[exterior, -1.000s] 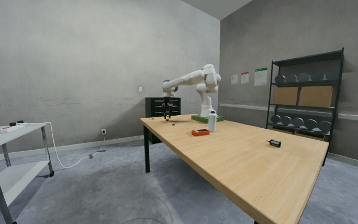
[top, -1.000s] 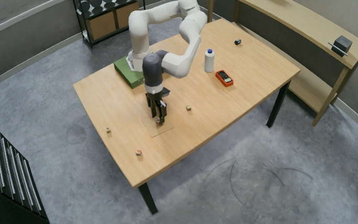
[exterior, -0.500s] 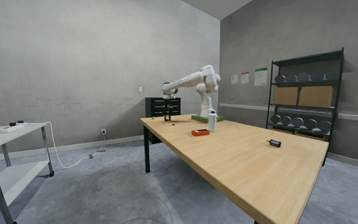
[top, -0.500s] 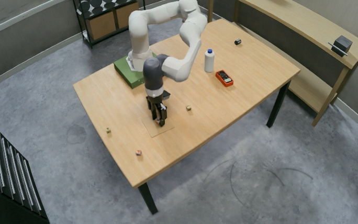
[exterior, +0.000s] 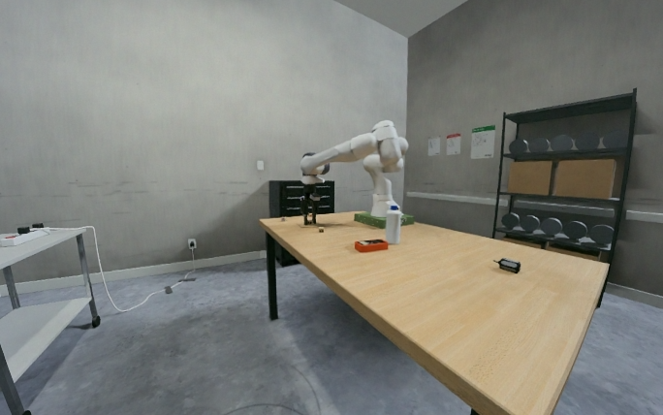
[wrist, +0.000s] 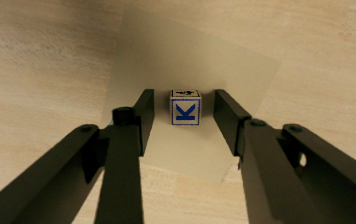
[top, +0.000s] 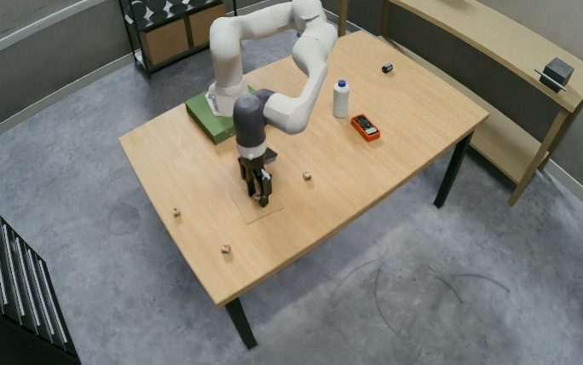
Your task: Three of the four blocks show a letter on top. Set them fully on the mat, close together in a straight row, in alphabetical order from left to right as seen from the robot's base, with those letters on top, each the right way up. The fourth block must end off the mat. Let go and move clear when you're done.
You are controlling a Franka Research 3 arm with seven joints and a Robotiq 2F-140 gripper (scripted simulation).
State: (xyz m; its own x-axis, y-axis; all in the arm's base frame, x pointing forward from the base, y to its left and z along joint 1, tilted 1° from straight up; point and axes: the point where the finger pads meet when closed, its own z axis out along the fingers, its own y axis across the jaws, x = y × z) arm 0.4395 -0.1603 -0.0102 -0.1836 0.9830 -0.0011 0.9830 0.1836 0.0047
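My hand is 10 mm to the left of the tan mat and 40 mm above it. Also, from my hand: white bottle: 180 mm behind, 520 mm to the left, 40 mm above; block: 20 mm ahead, 190 mm to the left, 20 mm below; orange meter: 40 mm behind, 530 mm to the left, 20 mm below.
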